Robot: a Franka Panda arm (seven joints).
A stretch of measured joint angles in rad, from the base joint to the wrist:
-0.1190, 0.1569, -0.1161, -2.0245, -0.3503, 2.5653, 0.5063
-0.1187, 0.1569, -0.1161, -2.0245, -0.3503, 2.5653, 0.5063
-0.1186, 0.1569, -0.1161, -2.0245, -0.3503, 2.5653, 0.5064
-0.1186, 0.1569, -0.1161, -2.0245, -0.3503, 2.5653, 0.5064
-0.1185, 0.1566, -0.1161, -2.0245, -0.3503, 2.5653, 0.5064
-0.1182, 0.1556, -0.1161, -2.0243, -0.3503, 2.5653, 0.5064
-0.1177, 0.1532, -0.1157, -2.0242, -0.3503, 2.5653, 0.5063
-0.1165, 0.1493, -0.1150, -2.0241, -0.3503, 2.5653, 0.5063
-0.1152, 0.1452, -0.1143, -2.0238, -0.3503, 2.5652, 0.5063
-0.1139, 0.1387, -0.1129, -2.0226, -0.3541, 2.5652, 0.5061
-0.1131, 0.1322, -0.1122, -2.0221, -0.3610, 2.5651, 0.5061
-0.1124, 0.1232, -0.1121, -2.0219, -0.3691, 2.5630, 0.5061
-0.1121, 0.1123, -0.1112, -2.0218, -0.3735, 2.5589, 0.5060
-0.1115, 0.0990, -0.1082, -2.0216, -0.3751, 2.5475, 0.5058
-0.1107, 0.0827, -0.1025, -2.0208, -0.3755, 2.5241, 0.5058
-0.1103, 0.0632, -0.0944, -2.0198, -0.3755, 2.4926, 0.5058
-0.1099, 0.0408, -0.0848, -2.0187, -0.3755, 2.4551, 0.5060
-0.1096, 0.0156, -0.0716, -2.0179, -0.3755, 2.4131, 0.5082
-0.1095, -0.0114, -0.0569, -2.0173, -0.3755, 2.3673, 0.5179
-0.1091, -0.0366, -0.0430, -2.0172, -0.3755, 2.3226, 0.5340
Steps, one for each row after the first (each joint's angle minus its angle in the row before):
0.0003, 0.0000, 0.0000, 0.0000, 0.0000, 0.0000, 0.0000
0.0001, 0.0000, 0.0000, 0.0000, 0.0000, 0.0000, 0.0001
0.0000, 0.0000, 0.0000, 0.0000, 0.0000, 0.0000, 0.0000
0.0001, -0.0003, 0.0000, 0.0000, 0.0000, 0.0000, 0.0000
0.0003, -0.0010, 0.0000, 0.0002, 0.0000, 0.0000, 0.0000
0.0005, -0.0024, 0.0004, 0.0001, 0.0000, 0.0000, -0.0001
0.0012, -0.0039, 0.0007, 0.0001, 0.0000, 0.0000, 0.0000
0.0013, -0.0041, 0.0007, 0.0003, 0.0000, -0.0001, 0.0000
0.0013, -0.0065, 0.0014, 0.0012, -0.0038, 0.0000, -0.0002
0.0008, -0.0065, 0.0007, 0.0005, -0.0069, -0.0001, 0.0000
0.0007, -0.0090, 0.0001, 0.0002, -0.0081, -0.0021, 0.0000
0.0003, -0.0109, 0.0009, 0.0001, -0.0044, -0.0041, -0.0001
0.0006, -0.0133, 0.0030, 0.0002, -0.0016, -0.0114, -0.0002
0.0008, -0.0163, 0.0057, 0.0008, -0.0004, -0.0234, 0.0000
0.0004, -0.0195, 0.0081, 0.0010, 0.0000, -0.0315, 0.0000
0.0004, -0.0224, 0.0096, 0.0011, 0.0000, -0.0375, 0.0002
0.0003, -0.0252, 0.0132, 0.0008, 0.0000, -0.0420, 0.0022
0.0001, -0.0270, 0.0147, 0.0006, 0.0000, -0.0458, 0.0097
0.0004, -0.0252, 0.0139, 0.0001, 0.0000, -0.0447, 0.0161

